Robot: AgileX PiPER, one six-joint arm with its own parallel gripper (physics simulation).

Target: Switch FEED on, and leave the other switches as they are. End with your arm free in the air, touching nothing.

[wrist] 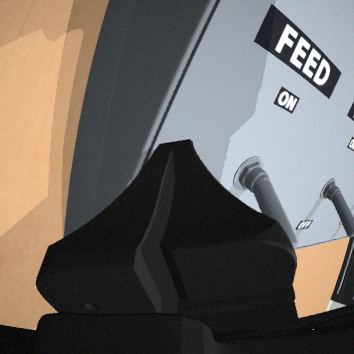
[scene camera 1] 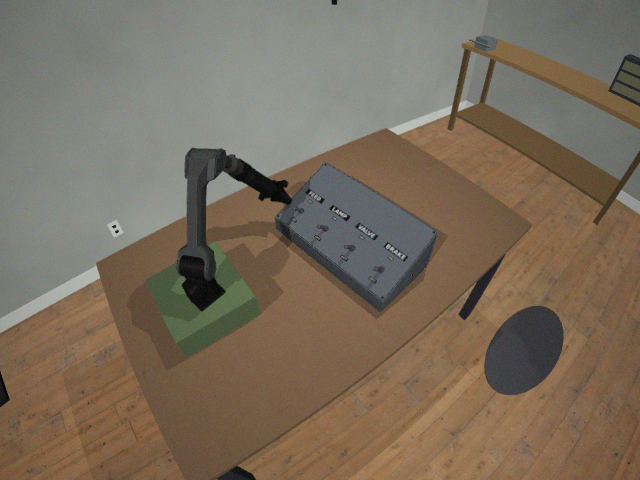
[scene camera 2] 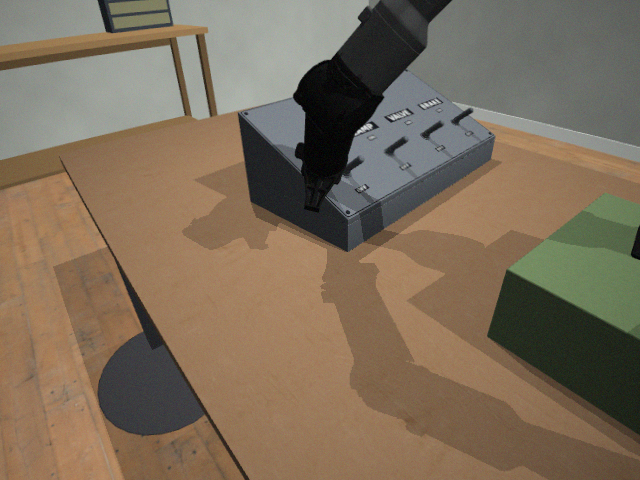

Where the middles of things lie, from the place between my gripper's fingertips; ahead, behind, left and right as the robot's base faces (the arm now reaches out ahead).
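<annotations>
Grey sloped switch box (scene camera 2: 389, 184): my gripper 50 mm short of it, 240 mm to the left of it, 20 mm above it.
</annotations>
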